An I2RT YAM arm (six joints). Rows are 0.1 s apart.
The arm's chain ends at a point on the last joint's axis. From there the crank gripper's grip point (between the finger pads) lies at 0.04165 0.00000 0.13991 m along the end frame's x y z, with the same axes.
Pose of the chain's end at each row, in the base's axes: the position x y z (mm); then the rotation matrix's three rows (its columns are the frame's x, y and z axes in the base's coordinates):
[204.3 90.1 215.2], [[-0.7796 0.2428 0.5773], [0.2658 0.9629 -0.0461], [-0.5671 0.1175 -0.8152]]
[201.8 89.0 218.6], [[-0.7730 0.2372 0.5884], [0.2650 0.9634 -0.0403], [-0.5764 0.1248 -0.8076]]
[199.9 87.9 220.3], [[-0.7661 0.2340 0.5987], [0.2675 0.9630 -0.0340], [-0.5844 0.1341 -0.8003]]
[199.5 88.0 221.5], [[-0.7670 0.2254 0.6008], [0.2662 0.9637 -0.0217], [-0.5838 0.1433 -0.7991]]
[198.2 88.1 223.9], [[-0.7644 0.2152 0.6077], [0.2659 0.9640 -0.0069], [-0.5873 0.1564 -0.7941]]
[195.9 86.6 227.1], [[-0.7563 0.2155 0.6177], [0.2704 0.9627 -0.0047], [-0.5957 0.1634 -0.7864]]
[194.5 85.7 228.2], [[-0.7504 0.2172 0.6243], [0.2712 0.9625 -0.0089], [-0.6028 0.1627 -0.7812]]
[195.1 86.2 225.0], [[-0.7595 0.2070 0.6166], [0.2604 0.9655 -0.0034], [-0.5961 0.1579 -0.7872]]
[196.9 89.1 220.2], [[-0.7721 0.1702 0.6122], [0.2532 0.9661 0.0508], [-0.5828 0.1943 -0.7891]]
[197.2 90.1 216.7], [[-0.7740 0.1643 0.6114], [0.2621 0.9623 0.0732], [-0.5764 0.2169 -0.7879]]
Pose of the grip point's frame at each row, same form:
[252.6 94.7 77.5], [[-0.7796 0.2428 0.5773], [0.2658 0.9629 -0.0461], [-0.5671 0.1175 -0.8152]]
[251.9 94.4 81.6], [[-0.7730 0.2372 0.5884], [0.2650 0.9634 -0.0403], [-0.5764 0.1248 -0.8076]]
[251.8 94.3 84.0], [[-0.7661 0.2340 0.5987], [0.2675 0.9630 -0.0340], [-0.5844 0.1341 -0.8003]]
[251.6 96.1 85.4], [[-0.7670 0.2254 0.6008], [0.2662 0.9637 -0.0217], [-0.5838 0.1433 -0.7991]]
[251.4 98.2 88.3], [[-0.7644 0.2152 0.6077], [0.2659 0.9640 -0.0069], [-0.5873 0.1564 -0.7941]]
[250.8 97.2 92.3], [[-0.7563 0.2155 0.6177], [0.2704 0.9627 -0.0047], [-0.5957 0.1634 -0.7864]]
[250.6 95.8 93.8], [[-0.7504 0.2172 0.6243], [0.2712 0.9625 -0.0089], [-0.6028 0.1627 -0.7812]]
[249.7 96.6 90.0], [[-0.7595 0.2070 0.6166], [0.2604 0.9655 -0.0034], [-0.5961 0.1579 -0.7872]]
[250.4 106.8 85.5], [[-0.7721 0.1702 0.6122], [0.2532 0.9661 0.0508], [-0.5828 0.1943 -0.7891]]
[250.5 111.3 82.5], [[-0.7740 0.1643 0.6114], [0.2621 0.9623 0.0732], [-0.5764 0.2169 -0.7879]]

